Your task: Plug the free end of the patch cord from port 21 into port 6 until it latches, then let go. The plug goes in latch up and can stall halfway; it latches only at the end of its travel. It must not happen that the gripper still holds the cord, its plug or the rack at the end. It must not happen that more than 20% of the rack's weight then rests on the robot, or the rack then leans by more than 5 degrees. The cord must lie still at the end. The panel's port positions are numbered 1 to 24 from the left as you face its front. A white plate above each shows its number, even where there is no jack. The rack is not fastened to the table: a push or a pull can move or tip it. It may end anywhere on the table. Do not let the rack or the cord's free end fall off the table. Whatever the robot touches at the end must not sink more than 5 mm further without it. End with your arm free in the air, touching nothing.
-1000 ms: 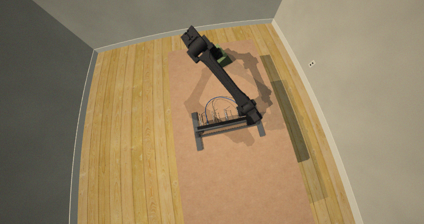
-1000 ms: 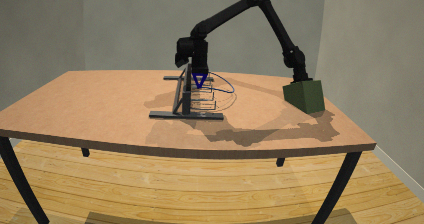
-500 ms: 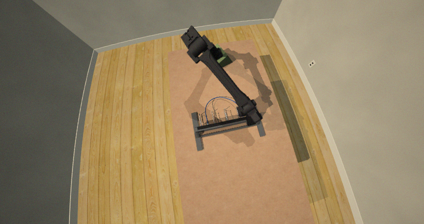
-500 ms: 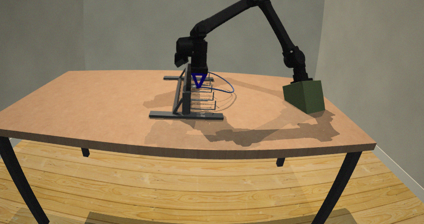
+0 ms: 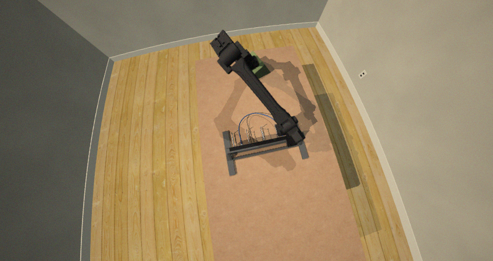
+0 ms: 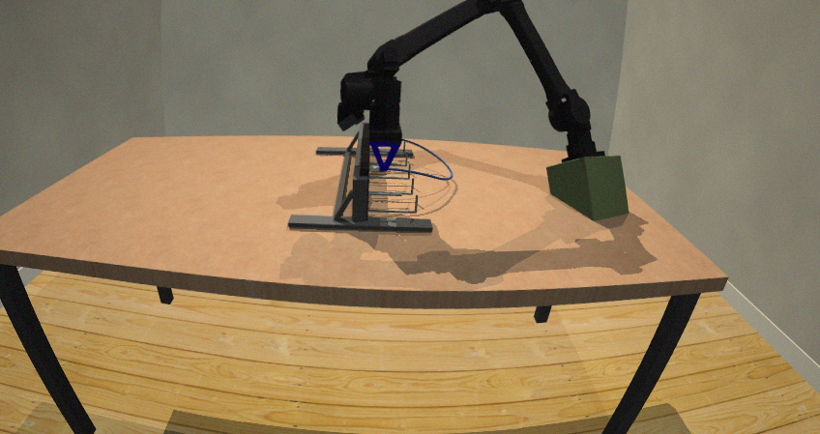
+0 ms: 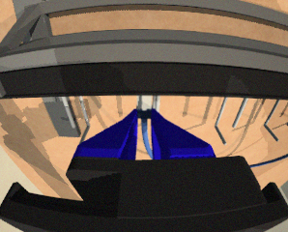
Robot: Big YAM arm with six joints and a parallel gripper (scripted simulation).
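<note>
Right now my hand is 2 cm short of the plug.
</note>
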